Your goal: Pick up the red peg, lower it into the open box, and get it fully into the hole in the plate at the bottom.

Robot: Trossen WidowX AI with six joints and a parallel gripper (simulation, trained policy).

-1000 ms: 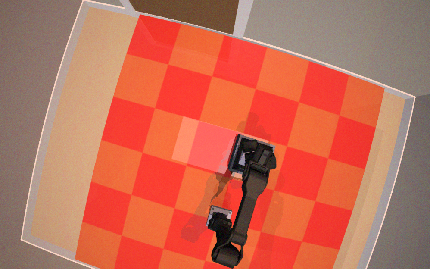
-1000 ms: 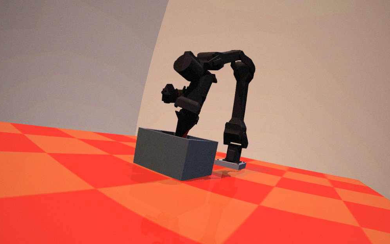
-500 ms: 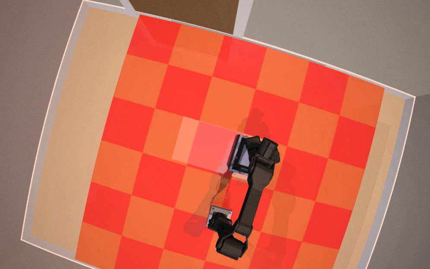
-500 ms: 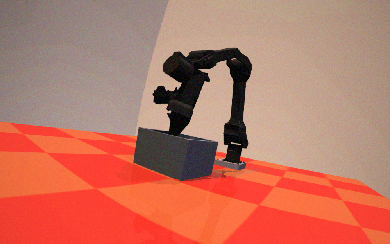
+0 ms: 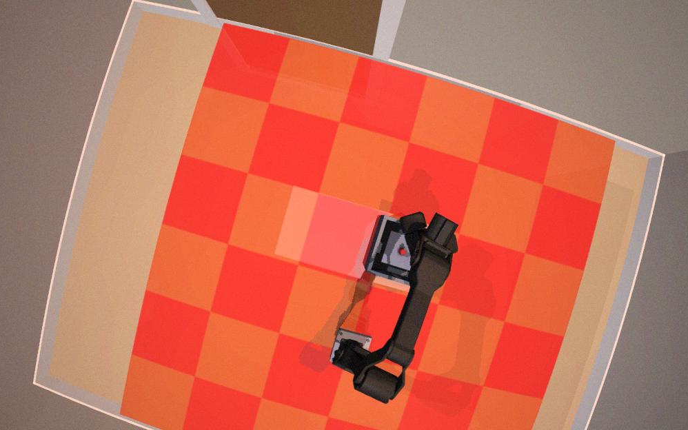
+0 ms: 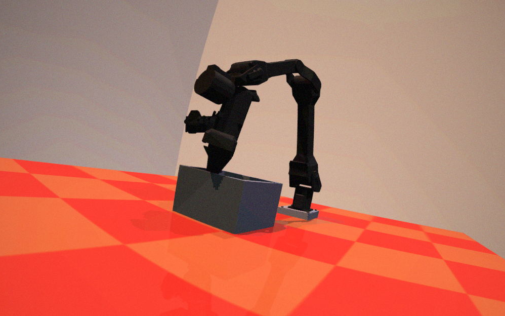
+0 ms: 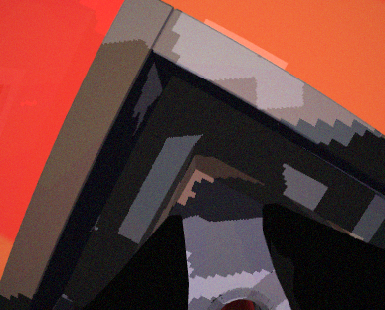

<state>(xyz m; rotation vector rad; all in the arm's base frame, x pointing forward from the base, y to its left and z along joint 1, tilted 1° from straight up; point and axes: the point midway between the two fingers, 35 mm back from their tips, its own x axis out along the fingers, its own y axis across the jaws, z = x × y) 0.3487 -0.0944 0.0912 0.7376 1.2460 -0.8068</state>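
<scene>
Right now my gripper tip is 3 cm past the red peg, 4 cm to the right of it and 2 cm above it. From my gripper tip the other things lie so: dark grey box (3 cm behind, 4 cm to the left, 4 cm below).
</scene>
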